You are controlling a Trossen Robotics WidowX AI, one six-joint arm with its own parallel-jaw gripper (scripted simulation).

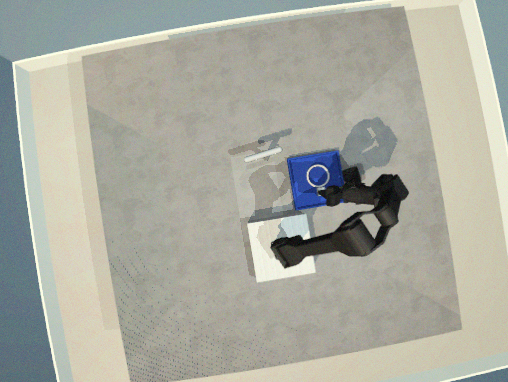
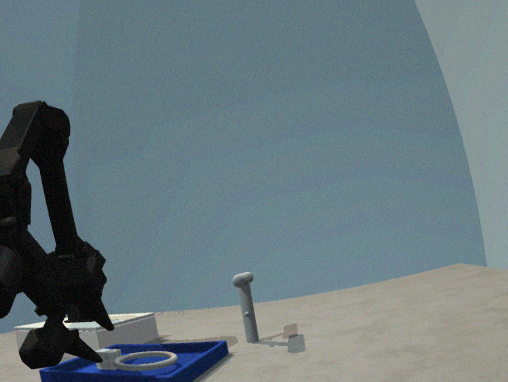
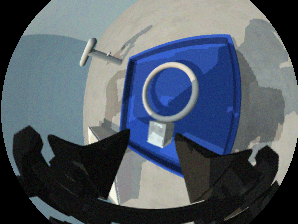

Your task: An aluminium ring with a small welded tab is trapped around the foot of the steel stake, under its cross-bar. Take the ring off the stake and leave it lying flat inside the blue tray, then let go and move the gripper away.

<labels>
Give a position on a blue tray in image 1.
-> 305, 196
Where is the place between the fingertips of the gripper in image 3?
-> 152, 134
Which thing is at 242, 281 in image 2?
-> A steel stake.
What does the gripper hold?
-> Nothing.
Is the gripper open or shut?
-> Open.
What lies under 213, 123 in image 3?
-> A blue tray.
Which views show the gripper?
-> Image 1, image 2 and image 3: all of them.
</labels>
